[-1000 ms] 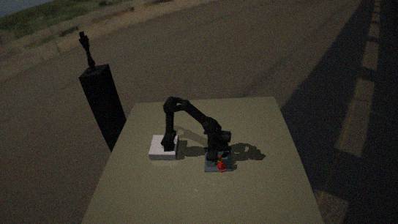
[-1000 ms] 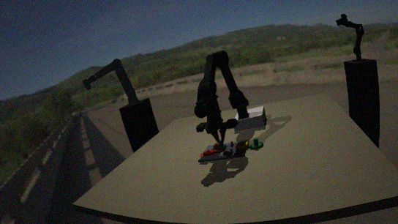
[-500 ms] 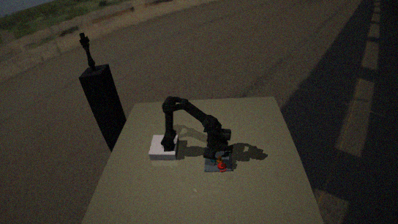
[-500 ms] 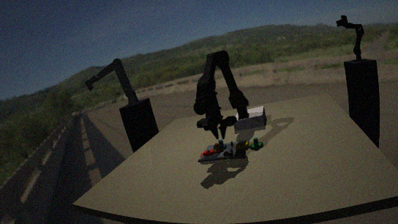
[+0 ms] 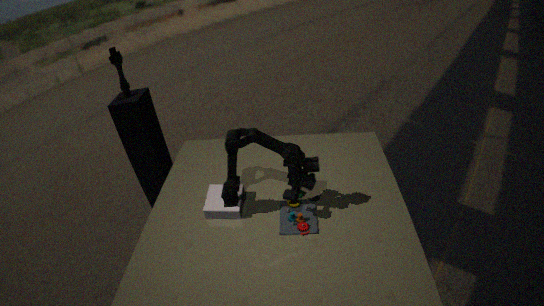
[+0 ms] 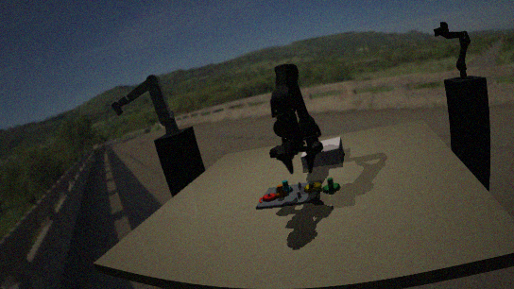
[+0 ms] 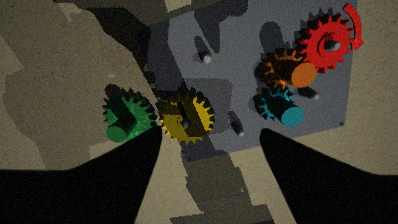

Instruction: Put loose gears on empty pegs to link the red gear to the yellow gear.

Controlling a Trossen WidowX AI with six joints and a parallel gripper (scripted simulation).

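Now: the green gear 1 cm ahead of my gripper tip, 10 cm to the left of it and 6 cm below it. Also, from my gripper tip: teal gear: 3 cm behind, 7 cm to the right, 5 cm below; then yellow gear: 1 cm behind, 3 cm to the left, 6 cm below; then orange gear: 1 cm ahead, 8 cm to the right, 5 cm below.
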